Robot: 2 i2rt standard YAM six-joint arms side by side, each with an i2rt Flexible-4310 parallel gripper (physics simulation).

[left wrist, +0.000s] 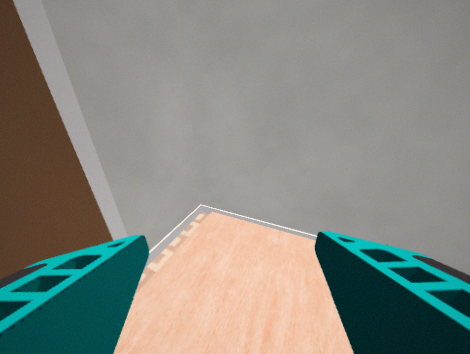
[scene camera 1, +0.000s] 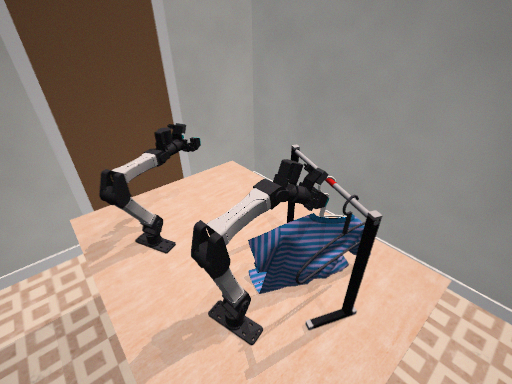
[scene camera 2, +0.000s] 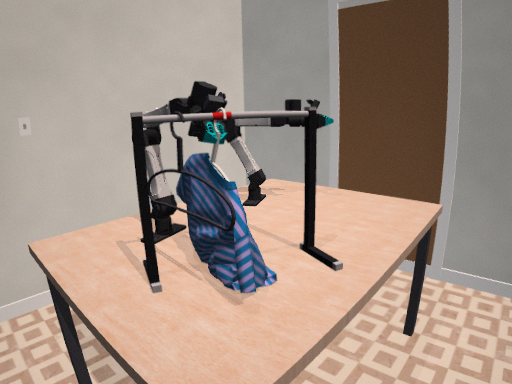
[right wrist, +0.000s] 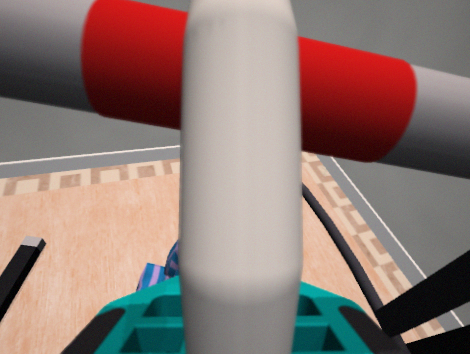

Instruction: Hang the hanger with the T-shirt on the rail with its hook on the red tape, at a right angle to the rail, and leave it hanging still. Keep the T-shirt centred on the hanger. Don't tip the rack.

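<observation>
The white hanger [scene camera 1: 322, 210] [scene camera 2: 215, 152] [right wrist: 242, 150] has its hook curved over the red tape [scene camera 1: 330, 181] [scene camera 2: 217, 115] [right wrist: 130, 65] on the grey rail [scene camera 1: 341, 191] [scene camera 2: 270, 115]. Whether the hook bears on the rail is unclear. The blue-and-pink striped T-shirt [scene camera 1: 280, 255] [scene camera 2: 240, 250] is on the hanger, roughly across the rail. Its centring is hard to tell. My right gripper [scene camera 1: 326, 200] [scene camera 2: 216, 131] [right wrist: 231, 276] is shut on the hook's stem, just below the rail. My left gripper [scene camera 1: 191, 139] [scene camera 2: 327, 120] [left wrist: 232, 241] is open and empty, away from the rail.
A black hanger [scene camera 1: 347, 222] [scene camera 2: 180, 150] [right wrist: 340, 240] hangs on the rail beside the T-shirt, near one end post [scene camera 1: 361, 265] [scene camera 2: 142, 200]. The other post [scene camera 2: 310, 185] stands upright. Both rack feet stand on the wooden table [scene camera 1: 165, 300] [scene camera 2: 350, 220].
</observation>
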